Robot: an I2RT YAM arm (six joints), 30 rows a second.
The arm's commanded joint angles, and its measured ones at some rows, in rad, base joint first. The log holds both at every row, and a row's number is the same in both.
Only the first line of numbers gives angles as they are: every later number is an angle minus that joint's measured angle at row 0.
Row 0, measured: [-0.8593, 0.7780, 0.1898, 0.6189, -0.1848, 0.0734]
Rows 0 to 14, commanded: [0.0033, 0.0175, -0.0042, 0.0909, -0.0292, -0.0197]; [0.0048, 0.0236, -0.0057, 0.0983, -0.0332, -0.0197]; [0.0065, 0.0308, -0.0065, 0.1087, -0.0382, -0.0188]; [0.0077, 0.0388, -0.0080, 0.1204, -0.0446, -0.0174]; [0.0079, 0.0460, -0.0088, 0.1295, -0.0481, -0.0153]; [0.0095, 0.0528, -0.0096, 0.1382, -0.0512, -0.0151]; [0.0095, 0.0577, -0.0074, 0.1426, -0.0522, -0.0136]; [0.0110, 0.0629, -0.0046, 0.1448, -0.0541, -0.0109]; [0.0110, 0.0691, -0.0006, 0.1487, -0.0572, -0.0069]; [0.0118, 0.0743, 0.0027, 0.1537, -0.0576, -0.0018]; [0.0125, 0.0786, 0.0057, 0.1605, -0.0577, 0.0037]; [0.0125, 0.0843, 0.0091, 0.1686, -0.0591, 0.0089]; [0.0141, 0.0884, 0.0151, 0.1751, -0.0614, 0.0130]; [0.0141, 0.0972, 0.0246, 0.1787, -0.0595, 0.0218]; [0.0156, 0.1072, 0.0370, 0.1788, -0.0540, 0.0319]
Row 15, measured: [0.0130, 0.0935, 0.0107, 0.1072, -0.0473, 0.0058]
